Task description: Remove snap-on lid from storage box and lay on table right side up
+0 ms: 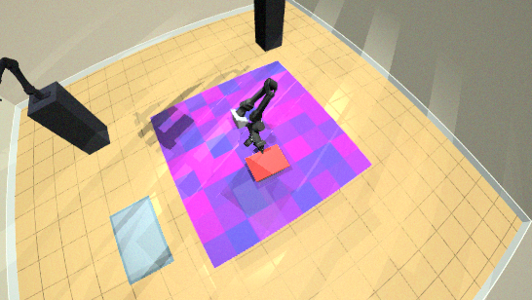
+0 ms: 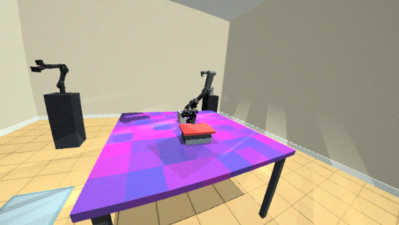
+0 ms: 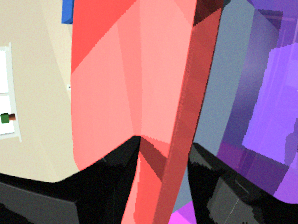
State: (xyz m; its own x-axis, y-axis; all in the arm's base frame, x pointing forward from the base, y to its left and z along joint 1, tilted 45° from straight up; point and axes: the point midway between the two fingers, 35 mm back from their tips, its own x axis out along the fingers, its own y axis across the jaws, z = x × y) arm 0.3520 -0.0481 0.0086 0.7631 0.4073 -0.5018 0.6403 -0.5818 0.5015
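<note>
Now: the red lid 7 cm ahead of my gripper tip and 1 cm to the right of it. The rest, counted from my gripper tip: grey storage box 8 cm ahead, 1 cm to the right, 4 cm below.
</note>
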